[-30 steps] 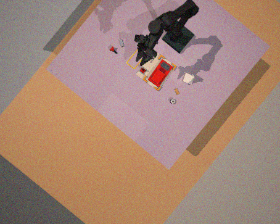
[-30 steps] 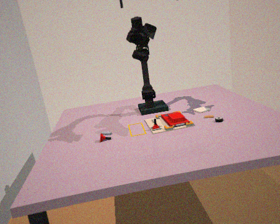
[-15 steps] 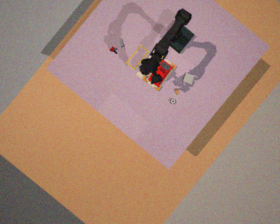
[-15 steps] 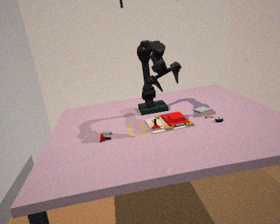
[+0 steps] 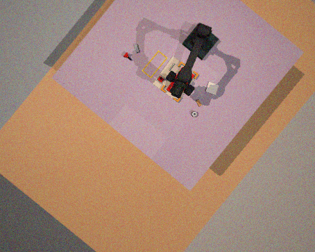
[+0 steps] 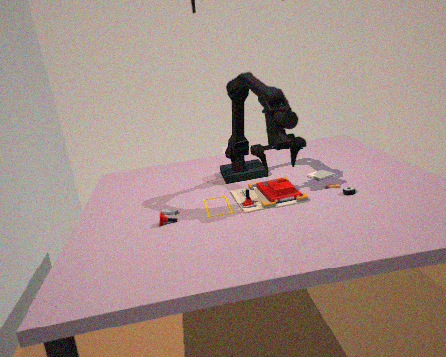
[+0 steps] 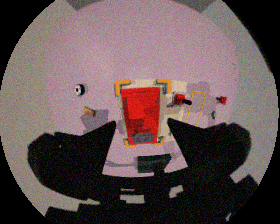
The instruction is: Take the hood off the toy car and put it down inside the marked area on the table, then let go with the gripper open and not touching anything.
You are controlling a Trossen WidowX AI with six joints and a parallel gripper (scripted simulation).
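The red hood lies 60 mm below my gripper tip. Also, from my gripper tip: wheel 70 mm ahead, 210 mm to the left, 100 mm below; orange piece 20 mm behind, 190 mm to the left, 100 mm below; white tile 160 mm behind, 200 mm to the left, 100 mm below.
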